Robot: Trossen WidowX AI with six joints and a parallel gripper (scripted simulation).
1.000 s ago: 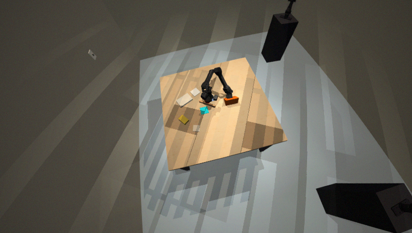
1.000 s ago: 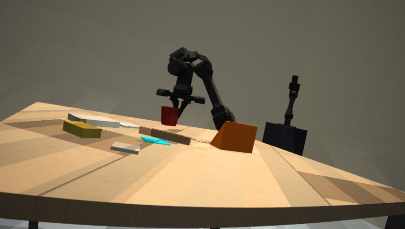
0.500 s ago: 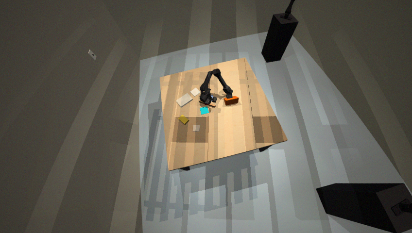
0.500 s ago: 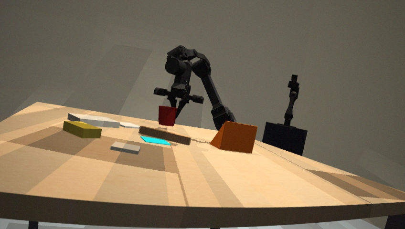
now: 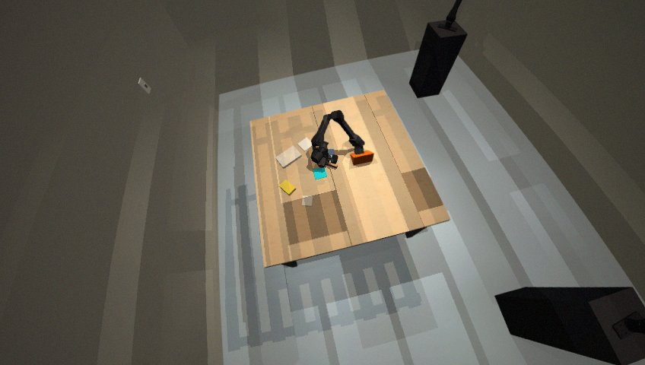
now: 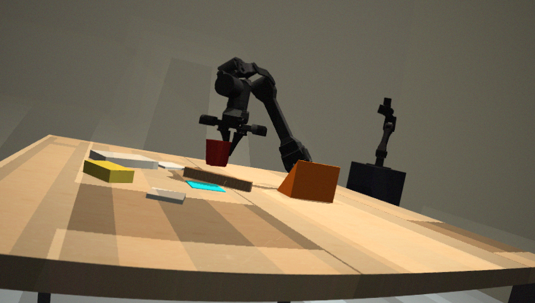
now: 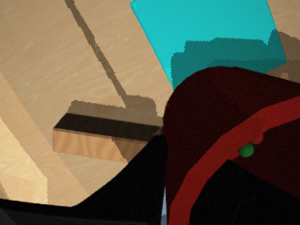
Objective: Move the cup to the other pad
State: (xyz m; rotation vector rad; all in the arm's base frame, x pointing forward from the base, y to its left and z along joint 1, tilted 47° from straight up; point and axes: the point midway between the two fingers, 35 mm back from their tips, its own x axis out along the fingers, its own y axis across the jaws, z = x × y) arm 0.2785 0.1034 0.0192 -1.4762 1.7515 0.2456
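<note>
Now: the wooden bar 9 cm below my gripper tip and 5 cm to the right of it. Also, from my gripper tip: dark red cup 3 cm ahead, 2 cm to the right; light blue pad 13 cm to the right, 10 cm below, 5 cm behind; small white tile 27 cm to the right, 12 cm ahead, 9 cm below.
</note>
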